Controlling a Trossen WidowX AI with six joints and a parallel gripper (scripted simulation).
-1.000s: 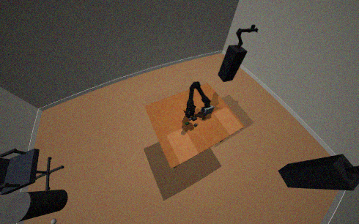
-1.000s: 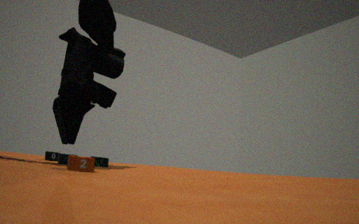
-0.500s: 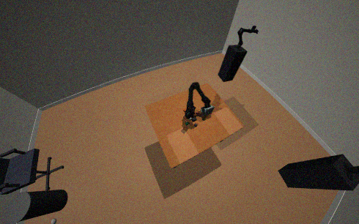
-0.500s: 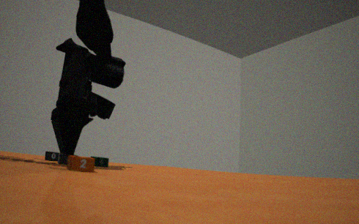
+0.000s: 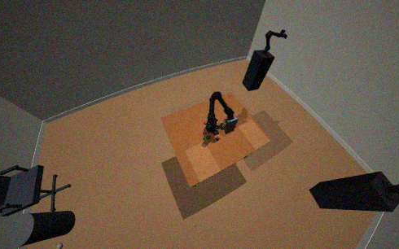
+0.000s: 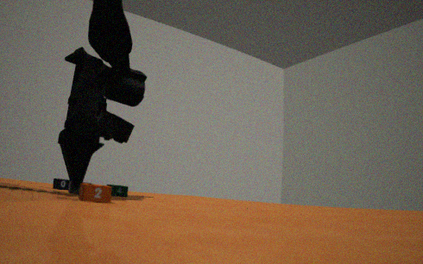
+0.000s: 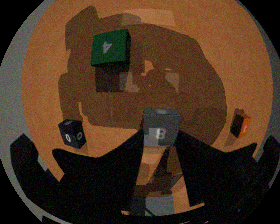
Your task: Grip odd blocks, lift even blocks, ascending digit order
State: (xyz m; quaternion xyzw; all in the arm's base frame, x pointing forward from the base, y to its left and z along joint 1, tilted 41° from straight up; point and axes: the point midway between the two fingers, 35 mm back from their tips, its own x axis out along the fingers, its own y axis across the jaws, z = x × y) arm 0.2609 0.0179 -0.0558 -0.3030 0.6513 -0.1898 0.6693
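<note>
The black block lies 30 mm behind my gripper tip and 110 mm to the left of it. From my gripper tip the other things lie so: orange block: 20 mm ahead, 140 mm to the right; green block: 70 mm ahead, 60 mm to the left; grey block: 10 mm ahead.
</note>
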